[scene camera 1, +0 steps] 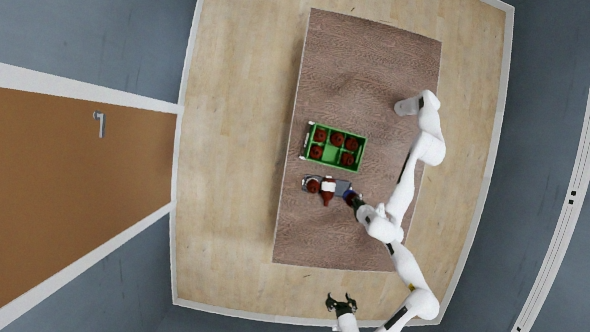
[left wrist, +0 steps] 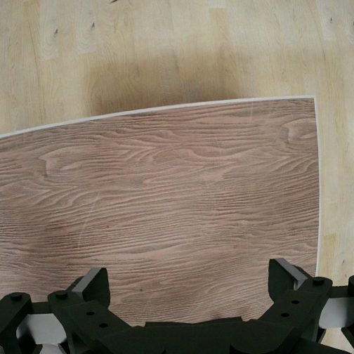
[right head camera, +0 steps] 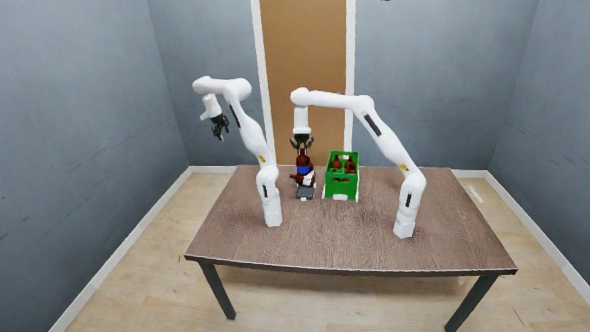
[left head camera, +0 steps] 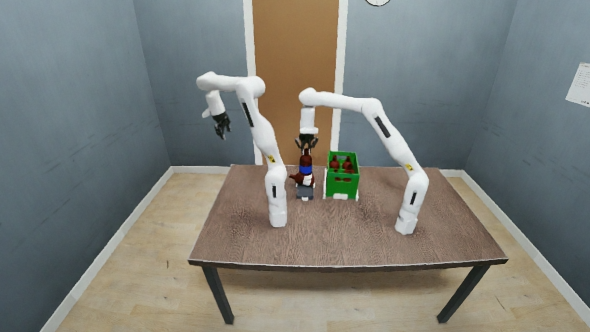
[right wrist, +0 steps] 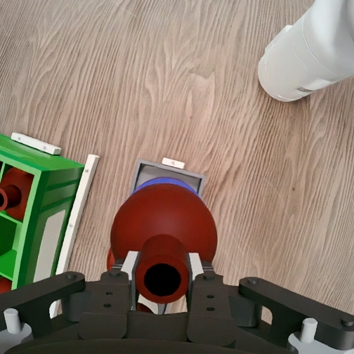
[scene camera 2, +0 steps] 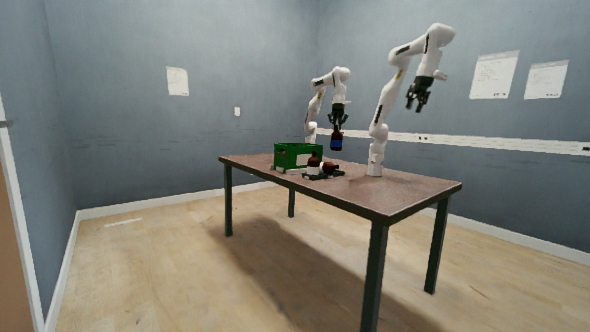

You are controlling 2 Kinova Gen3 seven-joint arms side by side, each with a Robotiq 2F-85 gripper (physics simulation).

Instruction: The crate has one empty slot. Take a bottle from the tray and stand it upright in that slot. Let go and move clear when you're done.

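Places are measured from the left arm's base along level axes (x right, y ahead, z up), in millimetres.
Pixels of known places: left gripper, fingertip midpoint: (scene camera 1: pixel 337 293) (right head camera: pixel 225 136) (left head camera: pixel 226 135) (scene camera 2: pixel 412 111); right gripper, fingertip midpoint: (scene camera 1: pixel 353 202) (right head camera: pixel 302 154) (left head camera: pixel 305 154) (scene camera 2: pixel 336 130); left arm's base at its link origin: (right head camera: pixel 273 220) (left head camera: pixel 278 220) (scene camera 2: pixel 374 174); right arm's base at its link origin: (scene camera 1: pixel 401 108) (right head camera: pixel 402 231) (left head camera: pixel 403 227).
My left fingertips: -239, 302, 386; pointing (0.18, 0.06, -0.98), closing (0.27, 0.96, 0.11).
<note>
Ahead of a thing's pixels: the offset from my left fingertips to its top centre, as dx, dy, dz. "pt": to the spot under its first point. Level surfaces: height alone.
My right gripper (left head camera: pixel 306 150) (right head camera: pixel 302 149) (scene camera 2: pixel 337 125) (right wrist: pixel 162 267) is shut on the neck of a dark red bottle with a blue label {+427, -102, -73} (left head camera: pixel 305 162) (right head camera: pixel 303 161) (scene camera 2: pixel 336 143) (right wrist: pixel 162 215) and holds it upright, raised above the tray {+448, -12, -361} (left head camera: pixel 305 192) (scene camera 1: pixel 342 187) (right wrist: pixel 150 172). A white-labelled bottle {+472, +76, -226} (scene camera 1: pixel 313 186) (scene camera 2: pixel 313 162) stands on the tray; another {+422, -6, -290} (scene camera 1: pixel 326 196) (scene camera 2: pixel 329 167) lies across it. The green crate {+676, -41, -211} (left head camera: pixel 342 187) (scene camera 2: pixel 285 157) (right wrist: pixel 54 186) has five bottles and an empty slot {pt +637, -38, -378} (scene camera 1: pixel 330 153), the middle one in the row nearest the tray. My left gripper (left head camera: pixel 223 135) (scene camera 1: pixel 341 296) (scene camera 2: pixel 415 108) (left wrist: pixel 188 282) is open and empty.
The crate stands beside the tray, to its right in both head camera views. White strips (right wrist: pixel 75 220) lie on the table {dz -386} (scene camera 1: pixel 350 75) along the crate's base. The right arm's base (scene camera 1: pixel 406 106) (right wrist: pixel 295 65) stands on the table; the left gripper hangs high, away from crate and tray.
</note>
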